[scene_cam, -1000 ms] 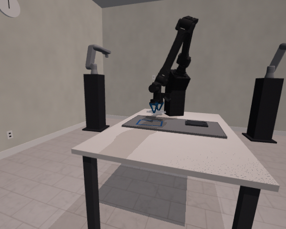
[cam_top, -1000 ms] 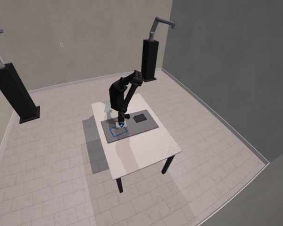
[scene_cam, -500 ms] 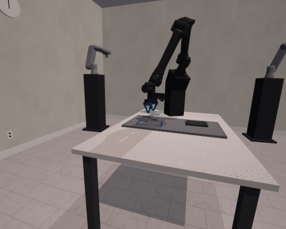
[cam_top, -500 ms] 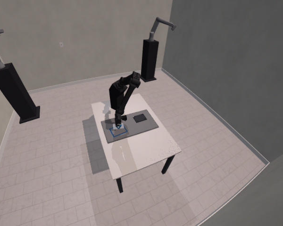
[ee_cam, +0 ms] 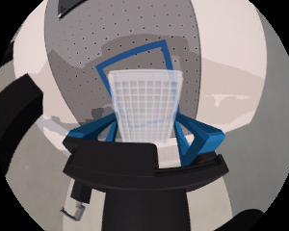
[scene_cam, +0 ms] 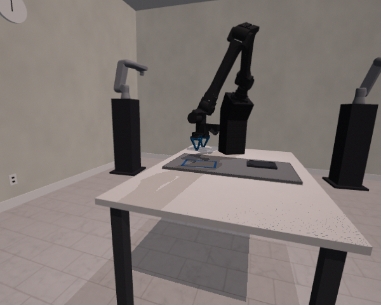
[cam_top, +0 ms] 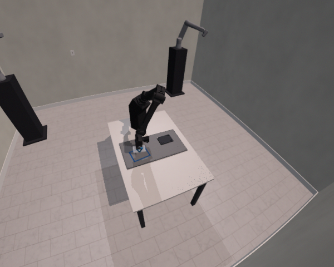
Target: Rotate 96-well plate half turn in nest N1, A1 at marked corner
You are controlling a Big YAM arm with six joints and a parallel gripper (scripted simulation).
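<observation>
Now: the 96-well plate 1 cm below my hand. From my hand the other things lie so: dark plate nest N1: 36 cm to the left, 9 cm below, 7 cm behind.
</observation>
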